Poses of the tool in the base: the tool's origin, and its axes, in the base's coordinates. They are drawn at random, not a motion.
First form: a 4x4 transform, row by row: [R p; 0 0 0 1], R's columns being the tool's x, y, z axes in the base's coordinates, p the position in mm. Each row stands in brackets.
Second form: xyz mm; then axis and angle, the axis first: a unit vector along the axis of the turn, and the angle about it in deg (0 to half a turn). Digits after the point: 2 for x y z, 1 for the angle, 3 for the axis.
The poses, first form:
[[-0.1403 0.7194 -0.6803 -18.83], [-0.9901 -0.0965 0.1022 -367.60], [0.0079 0.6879 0.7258 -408.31], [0 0 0 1]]
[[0.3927 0.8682 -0.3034 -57.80], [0.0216 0.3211 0.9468 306.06], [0.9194 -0.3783 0.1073 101.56], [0 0 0 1]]
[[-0.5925 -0.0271 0.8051 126.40], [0.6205 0.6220 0.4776 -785.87], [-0.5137 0.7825 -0.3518 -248.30], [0 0 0 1]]
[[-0.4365 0.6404 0.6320 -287.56], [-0.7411 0.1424 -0.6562 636.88], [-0.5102 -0.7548 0.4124 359.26], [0 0 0 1]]
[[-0.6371 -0.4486 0.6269 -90.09], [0.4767 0.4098 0.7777 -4.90], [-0.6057 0.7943 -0.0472 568.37], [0 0 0 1]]
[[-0.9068 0.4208 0.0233 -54.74], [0.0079 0.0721 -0.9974 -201.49], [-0.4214 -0.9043 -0.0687 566.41], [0 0 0 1]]
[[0.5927 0.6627 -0.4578 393.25], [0.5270 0.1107 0.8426 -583.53], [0.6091 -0.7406 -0.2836 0.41], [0 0 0 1]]
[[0.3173 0.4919 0.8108 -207.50], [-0.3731 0.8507 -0.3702 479.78], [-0.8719 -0.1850 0.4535 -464.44], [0 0 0 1]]
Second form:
-18.83 -367.60 -408.31 0.303 -0.356 -0.884 104.8
-57.80 306.06 101.56 -0.665 -0.614 -0.425 95.1
126.40 -785.87 -248.30 0.203 0.879 0.432 131.4
-287.56 636.88 359.26 -0.055 0.636 -0.770 116.2
-90.09 -4.90 568.37 0.011 0.800 0.600 129.6
-54.74 -201.49 566.41 0.152 0.724 -0.673 162.1
393.25 -583.53 0.41 -0.827 -0.557 -0.071 106.9
-207.50 479.78 -464.44 0.097 0.885 -0.455 71.9

